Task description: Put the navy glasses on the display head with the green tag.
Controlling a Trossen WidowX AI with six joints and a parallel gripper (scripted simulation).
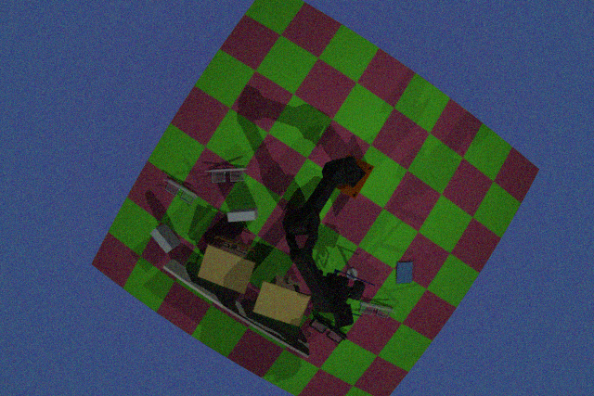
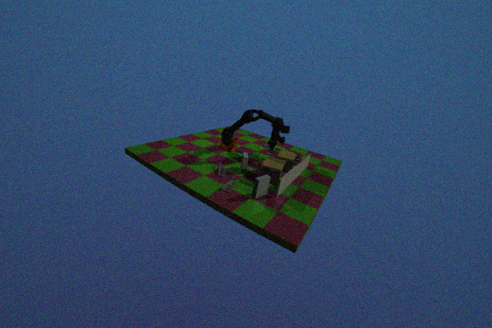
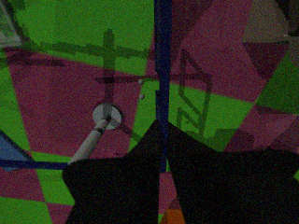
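Now: the grey peg 6 cm to the left of my gripper tip, 4 cm behind it and 3 cm below it. From my gripper tip the other things lie so: long low wall 32 cm ahead, 17 cm to the right; then blue square 21 cm to the left, 17 cm behind, 5 cm below.
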